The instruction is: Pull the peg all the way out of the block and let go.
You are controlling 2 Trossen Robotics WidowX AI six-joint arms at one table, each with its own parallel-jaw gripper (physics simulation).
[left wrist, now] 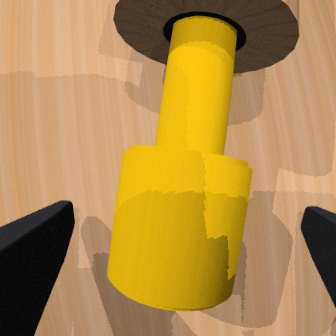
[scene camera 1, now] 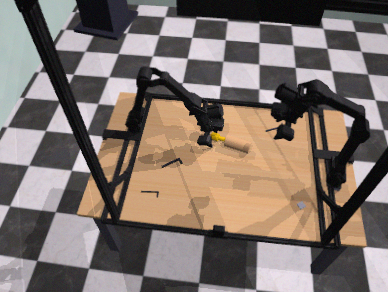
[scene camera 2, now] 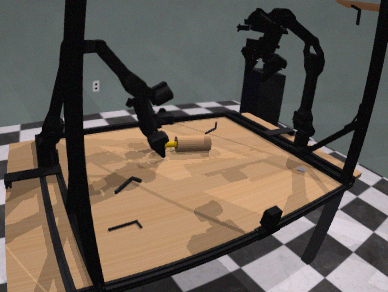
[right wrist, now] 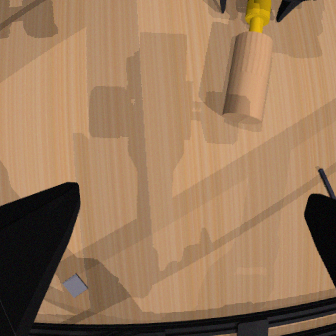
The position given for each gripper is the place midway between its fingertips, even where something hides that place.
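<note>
The right gripper point(scene camera 2: 253, 78) is open with nothing in it, and you can find it in scene camera 1 point(scene camera 1: 275, 130) and in the right wrist view point(right wrist: 196, 200) too. There's also the left gripper point(scene camera 2: 160, 151), and that gripper shows in the left wrist view point(left wrist: 192, 216) as well. As for the things, there's a wooden block point(left wrist: 261, 40) and a yellow peg point(left wrist: 180, 208).
</note>
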